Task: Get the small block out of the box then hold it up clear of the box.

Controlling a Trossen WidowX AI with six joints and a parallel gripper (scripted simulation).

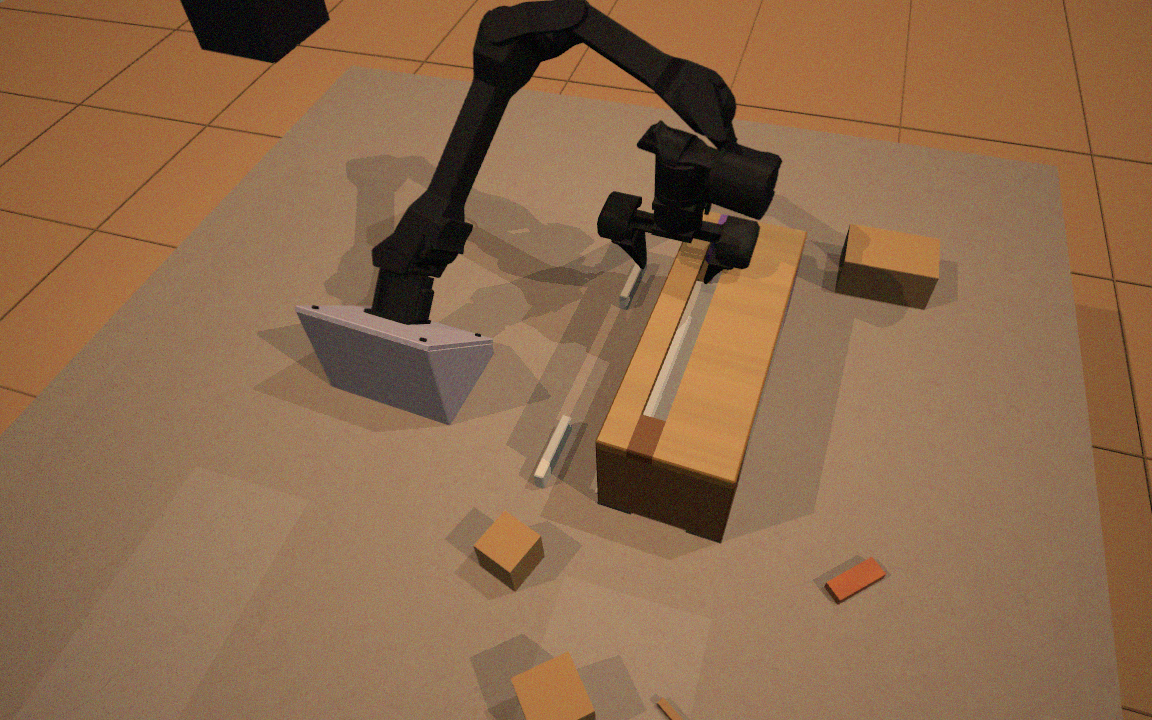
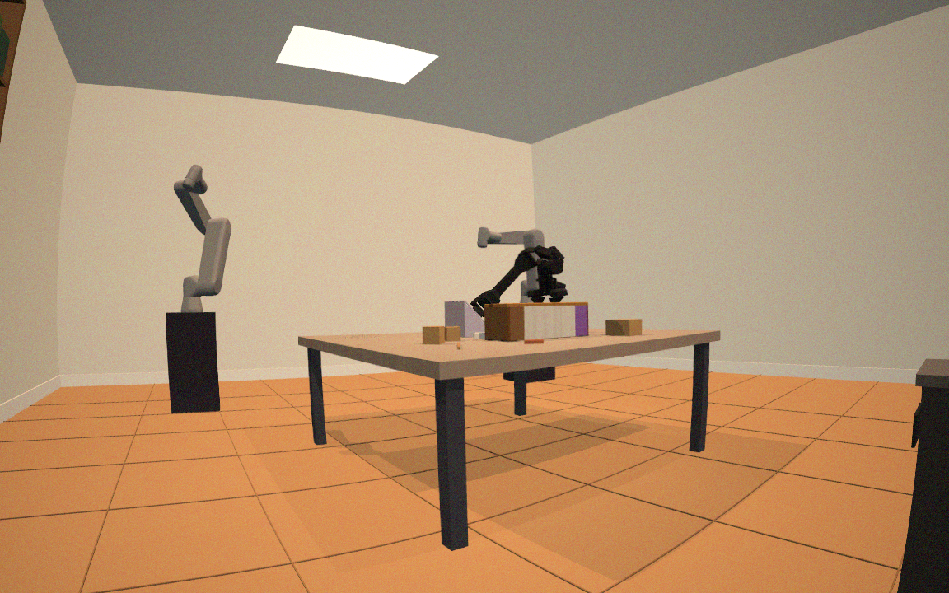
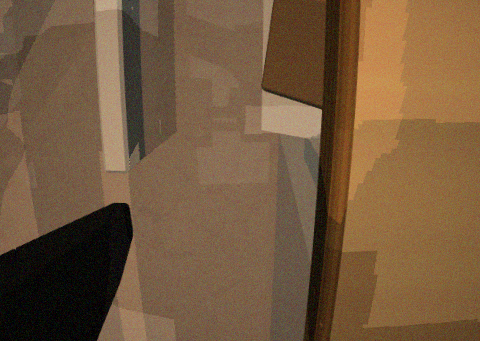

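Right now the orange block is 5 cm below my gripper tip, 4 cm to the left of it and 1 cm ahead of it. From my gripper tip the other things lie so: long wooden box: 11 cm to the right, 4 cm ahead, 2 cm below; then flat orange piece: 30 cm ahead, 29 cm to the right, 8 cm below.
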